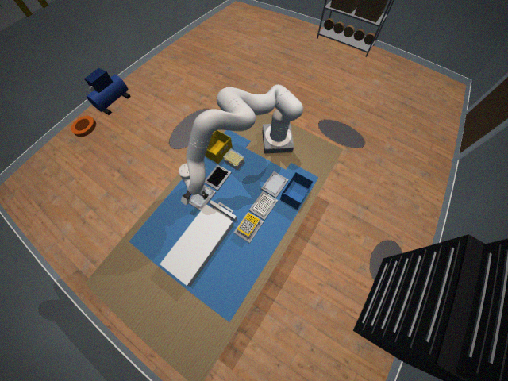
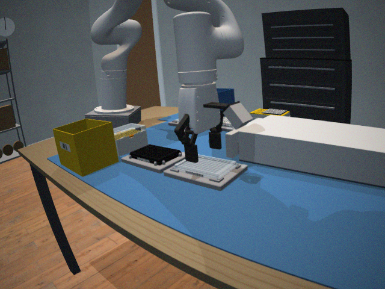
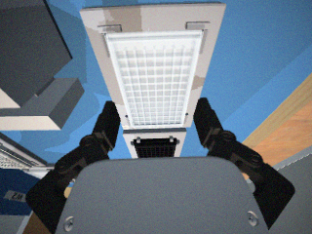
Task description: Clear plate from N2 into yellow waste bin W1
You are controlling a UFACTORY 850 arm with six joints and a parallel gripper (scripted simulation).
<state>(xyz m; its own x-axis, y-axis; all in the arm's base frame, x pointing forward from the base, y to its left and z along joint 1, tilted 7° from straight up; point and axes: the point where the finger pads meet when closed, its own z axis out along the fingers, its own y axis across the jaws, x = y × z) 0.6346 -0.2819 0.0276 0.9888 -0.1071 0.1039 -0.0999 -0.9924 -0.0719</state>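
Now: the clear plate 4 cm below my hand. Also, from my hand: black plate: 18 cm behind, 4 cm below, 2 cm to the left; grey work nest: 5 cm below; long white cooler: 21 cm ahead, 17 cm to the left, 2 cm below.
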